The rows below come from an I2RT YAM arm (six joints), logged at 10 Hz.
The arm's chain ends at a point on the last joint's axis. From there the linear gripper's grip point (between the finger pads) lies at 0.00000 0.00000 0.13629 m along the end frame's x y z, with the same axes.
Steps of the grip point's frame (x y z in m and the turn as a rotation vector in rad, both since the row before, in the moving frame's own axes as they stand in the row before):
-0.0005, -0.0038, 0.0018, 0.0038, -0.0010, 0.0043
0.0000, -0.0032, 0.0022, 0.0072, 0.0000, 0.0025
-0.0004, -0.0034, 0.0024, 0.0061, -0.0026, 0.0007
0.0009, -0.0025, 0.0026, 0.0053, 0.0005, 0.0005
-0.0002, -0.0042, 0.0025, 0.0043, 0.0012, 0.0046
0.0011, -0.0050, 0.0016, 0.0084, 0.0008, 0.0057
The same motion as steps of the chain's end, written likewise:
-0.0004, -0.0033, 0.0018, 0.0038, -0.0010, 0.0043
0.0000, -0.0022, 0.0022, 0.0072, 0.0000, 0.0025
0.0000, -0.0026, 0.0024, 0.0061, -0.0026, 0.0007
0.0008, -0.0018, 0.0026, 0.0053, 0.0005, 0.0005
-0.0004, -0.0036, 0.0025, 0.0043, 0.0012, 0.0046
0.0010, -0.0039, 0.0016, 0.0084, 0.0008, 0.0057

